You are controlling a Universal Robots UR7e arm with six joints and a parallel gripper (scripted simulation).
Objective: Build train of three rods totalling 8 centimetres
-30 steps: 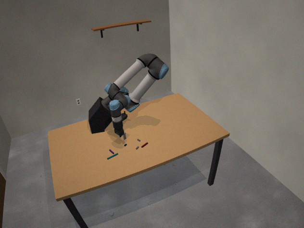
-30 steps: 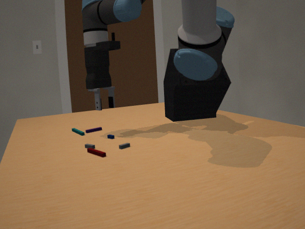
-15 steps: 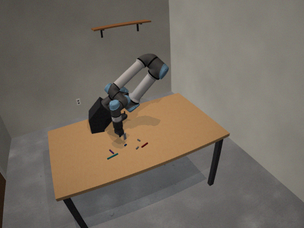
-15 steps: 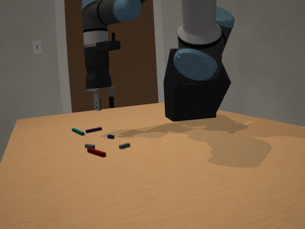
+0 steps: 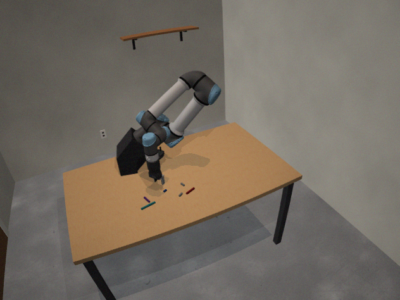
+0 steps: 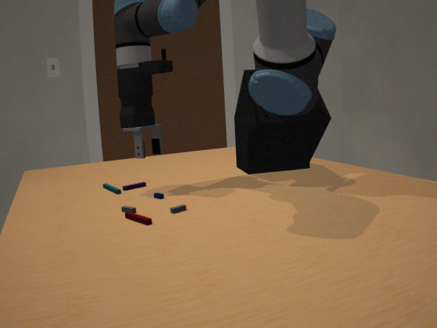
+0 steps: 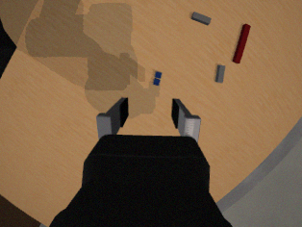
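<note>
My gripper is now 110 mm to the left of the purple rod, 100 mm above it and 10 mm short of it. Also, from my hand: red rod 170 mm to the left, 100 mm below, 80 mm ahead; then turquoise rod 120 mm to the right, 100 mm below, 70 mm ahead.
</note>
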